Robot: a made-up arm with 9 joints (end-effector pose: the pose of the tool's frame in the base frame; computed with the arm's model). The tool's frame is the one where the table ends. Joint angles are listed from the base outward.
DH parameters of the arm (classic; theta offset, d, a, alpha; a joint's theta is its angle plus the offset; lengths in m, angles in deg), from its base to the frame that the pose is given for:
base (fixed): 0 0 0 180
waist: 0 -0.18 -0.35 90
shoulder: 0 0 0.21 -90
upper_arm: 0 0.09 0.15 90
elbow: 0 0.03 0.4 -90
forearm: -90 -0.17 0.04 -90
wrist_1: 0 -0.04 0.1 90
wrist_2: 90 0.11 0.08 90
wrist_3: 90 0.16 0.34 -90
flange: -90 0.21 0.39 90
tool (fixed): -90 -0.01 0 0
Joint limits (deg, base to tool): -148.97..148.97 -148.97..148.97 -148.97..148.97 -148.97..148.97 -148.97..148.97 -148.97..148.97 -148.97..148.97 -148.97..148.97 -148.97..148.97
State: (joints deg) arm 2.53 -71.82 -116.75 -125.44 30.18 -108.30 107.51 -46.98 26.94
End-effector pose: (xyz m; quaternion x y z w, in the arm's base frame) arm 0.0469 -0.3932 1.0870 0.5327 -0.3205 -0.7097 0.3314
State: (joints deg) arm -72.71 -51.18 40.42 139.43 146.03 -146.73 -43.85 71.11 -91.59
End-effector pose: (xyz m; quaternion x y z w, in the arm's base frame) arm -0.2632 0.0902 0.1118 0.7842 0.1855 0.5038 0.3111
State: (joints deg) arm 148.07 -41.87 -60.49 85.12 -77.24 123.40 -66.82 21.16 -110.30
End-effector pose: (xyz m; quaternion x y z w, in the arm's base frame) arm -0.0729 -0.3789 0.1753 -0.6677 0.4902 -0.3290 0.4535
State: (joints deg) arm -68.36 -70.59 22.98 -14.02 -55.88 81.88 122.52 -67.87 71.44
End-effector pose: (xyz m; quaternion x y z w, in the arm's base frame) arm 0.0324 0.3862 0.3757 -0.2336 -0.1471 -0.1494 0.9495
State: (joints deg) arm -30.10 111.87 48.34 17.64 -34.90 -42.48 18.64 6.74 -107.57
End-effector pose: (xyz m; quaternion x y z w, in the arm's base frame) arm -0.4718 -0.5176 -0.2193 -0.0473 0.5834 -0.4810 0.6527
